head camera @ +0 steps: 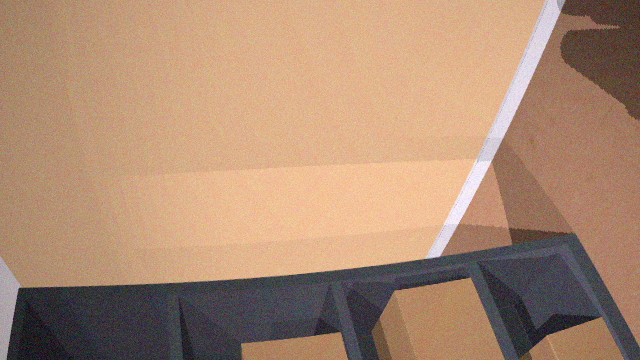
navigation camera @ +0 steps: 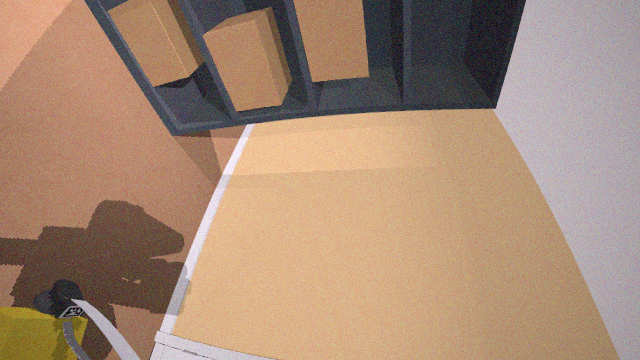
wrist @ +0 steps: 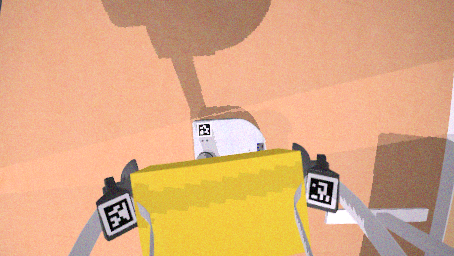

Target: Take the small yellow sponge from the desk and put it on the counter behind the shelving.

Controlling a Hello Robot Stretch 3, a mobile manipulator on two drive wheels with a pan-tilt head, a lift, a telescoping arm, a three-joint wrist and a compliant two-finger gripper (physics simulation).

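Places are measured from the robot's base along level axes (x ahead, y left, z up), in centimetres.
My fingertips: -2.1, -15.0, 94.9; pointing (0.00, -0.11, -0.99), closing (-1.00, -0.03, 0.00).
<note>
Behind a point stands the place of what it marks, as x, y, z.
The yellow sponge [wrist: 220,215] [navigation camera: 35,332] @[1.7, -12.1, 100.2] fills the lower middle of the wrist view and shows in part at the lower left of the navigation view. My gripper [wrist: 216,169] @[-2.1, -15.0, 94.9] is shut on it, one fingertip against each side, and holds it above the wood floor. One dark fingertip with its marker also shows beside the sponge in the navigation view. The dark shelving [head camera: 174,325] @[102.5, -74.8, 143.2] [navigation camera: 407,50] @[105.5, -57.0, 143.3] runs along the bottom of the head view and the top of the navigation view. The desk does not show, and I cannot make out the counter for certain.
Brown boxes [head camera: 435,320] @[105.7, -68.1, 70.9] [navigation camera: 250,65] @[107.7, -55.9, 71.6] stand in the shelving. A tan wall [head camera: 250,100] @[76.5, -147.1, 114.8] [navigation camera: 375,225] @[63.2, -144.9, 125.6] with a white strip [head camera: 520,75] @[61.5, -143.2, 6.7] [navigation camera: 207,220] @[65.0, -143.9, 5.3] meets the wood floor [head camera: 590,150] @[69.7, -99.2, 0.0] [navigation camera: 75,150] @[54.3, -42.7, 0.1]. A white edge [navigation camera: 200,350] @[-19.2, -127.9, 34.6] shows at the bottom. My white base [wrist: 230,135] lies below the gripper.
</note>
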